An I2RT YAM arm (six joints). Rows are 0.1 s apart.
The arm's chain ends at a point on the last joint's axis. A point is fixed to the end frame.
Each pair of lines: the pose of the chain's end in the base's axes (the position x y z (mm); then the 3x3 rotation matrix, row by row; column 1 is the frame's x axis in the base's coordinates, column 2 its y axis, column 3 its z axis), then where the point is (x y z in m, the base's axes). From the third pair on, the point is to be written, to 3 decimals.
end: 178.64, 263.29, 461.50; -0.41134, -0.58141, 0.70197; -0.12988, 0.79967, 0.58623; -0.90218, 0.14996, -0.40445
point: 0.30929 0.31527 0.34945
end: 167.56, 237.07, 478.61; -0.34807, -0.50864, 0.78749; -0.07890, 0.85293, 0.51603; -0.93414, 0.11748, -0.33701
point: 0.31138 0.27663 0.37822
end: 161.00, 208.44, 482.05; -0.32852, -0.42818, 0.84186; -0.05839, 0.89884, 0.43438; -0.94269, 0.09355, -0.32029
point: 0.311 0.233 0.385
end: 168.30, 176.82, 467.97; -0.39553, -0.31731, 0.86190; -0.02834, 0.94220, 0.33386; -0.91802, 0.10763, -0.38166
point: 0.313 0.183 0.361
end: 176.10, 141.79, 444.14; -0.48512, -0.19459, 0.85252; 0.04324, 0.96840, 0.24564; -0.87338, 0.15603, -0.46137
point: 0.309 0.135 0.323
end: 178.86, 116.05, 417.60; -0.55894, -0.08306, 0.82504; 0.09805, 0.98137, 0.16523; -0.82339, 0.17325, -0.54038
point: 0.299 0.097 0.285
